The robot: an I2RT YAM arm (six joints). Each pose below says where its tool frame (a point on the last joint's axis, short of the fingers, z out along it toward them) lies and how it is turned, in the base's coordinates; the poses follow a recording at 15 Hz.
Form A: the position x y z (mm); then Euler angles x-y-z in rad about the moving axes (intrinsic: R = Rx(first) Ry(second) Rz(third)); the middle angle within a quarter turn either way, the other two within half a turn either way.
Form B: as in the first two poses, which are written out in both.
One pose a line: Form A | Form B
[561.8, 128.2, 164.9, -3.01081, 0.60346, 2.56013] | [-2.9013, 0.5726, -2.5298, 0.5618, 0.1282, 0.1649]
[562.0, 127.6, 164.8, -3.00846, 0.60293, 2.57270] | [-2.9118, 0.5764, -2.5458, 0.5620, 0.1276, 0.1648]
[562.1, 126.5, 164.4, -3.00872, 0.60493, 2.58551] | [-2.9184, 0.5808, -2.5601, 0.5621, 0.1265, 0.1644]
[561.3, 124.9, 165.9, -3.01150, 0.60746, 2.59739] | [-2.9216, 0.5840, -2.5719, 0.5613, 0.1249, 0.1659]
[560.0, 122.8, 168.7, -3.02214, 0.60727, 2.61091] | [-2.9197, 0.5811, -2.5818, 0.5600, 0.1228, 0.1687]
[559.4, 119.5, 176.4, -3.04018, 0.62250, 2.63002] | [-2.9040, 0.5888, -2.5903, 0.5594, 0.1195, 0.1764]
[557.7, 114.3, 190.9, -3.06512, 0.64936, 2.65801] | [-2.8799, 0.6057, -2.6016, 0.5577, 0.1143, 0.1909]
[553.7, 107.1, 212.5, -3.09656, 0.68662, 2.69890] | [-2.8515, 0.6329, -2.6194, 0.5537, 0.1071, 0.2125]
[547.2, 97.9, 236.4, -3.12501, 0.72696, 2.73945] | [-2.8249, 0.6662, -2.6354, 0.5472, 0.0979, 0.2364]
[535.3, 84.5, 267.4, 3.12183, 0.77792, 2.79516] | [-2.7955, 0.7119, -2.6573, 0.5353, 0.0845, 0.2674]
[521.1, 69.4, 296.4, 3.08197, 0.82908, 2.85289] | [-2.7650, 0.7595, -2.6748, 0.5211, 0.0694, 0.2964]
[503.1, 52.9, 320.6, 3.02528, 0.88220, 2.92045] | [-2.7221, 0.8078, -2.6840, 0.5031, 0.0529, 0.3206]
